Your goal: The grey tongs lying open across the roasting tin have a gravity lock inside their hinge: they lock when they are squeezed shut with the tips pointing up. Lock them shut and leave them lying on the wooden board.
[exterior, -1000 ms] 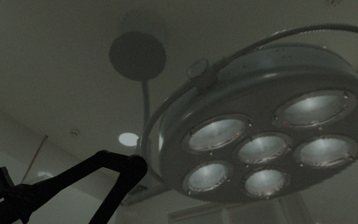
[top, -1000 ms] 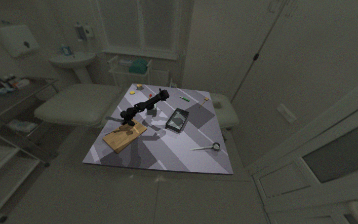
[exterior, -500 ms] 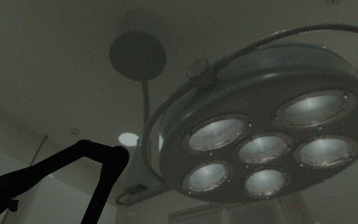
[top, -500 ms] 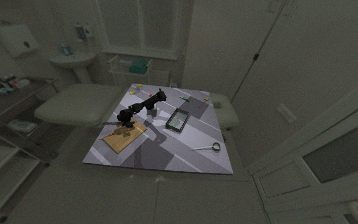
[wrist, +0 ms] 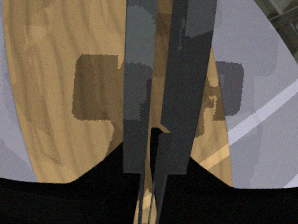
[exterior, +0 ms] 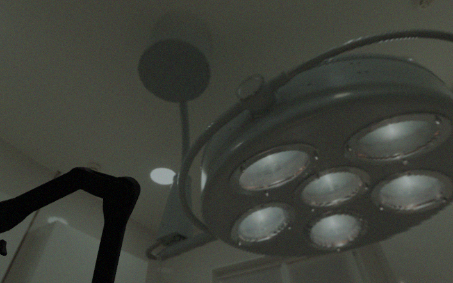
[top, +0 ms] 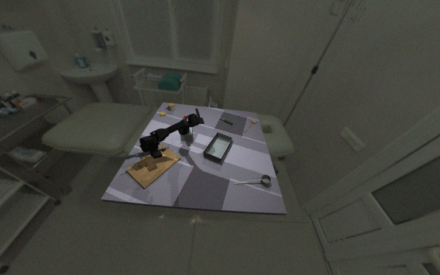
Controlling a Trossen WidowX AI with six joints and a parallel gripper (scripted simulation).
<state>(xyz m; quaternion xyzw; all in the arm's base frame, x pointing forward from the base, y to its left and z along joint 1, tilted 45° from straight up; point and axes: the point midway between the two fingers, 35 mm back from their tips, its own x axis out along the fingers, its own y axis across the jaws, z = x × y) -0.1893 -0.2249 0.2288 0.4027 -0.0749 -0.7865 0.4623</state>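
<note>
Now: gripper tip 100 mm above the wooden board, 10 mm to the left of it and 10 mm short of it. Also, from my gripper tip: dark spatula: 730 mm to the left, 280 mm ahead, 110 mm below; roasting tin: 530 mm ahead, 240 mm to the left, 80 mm below.
</note>
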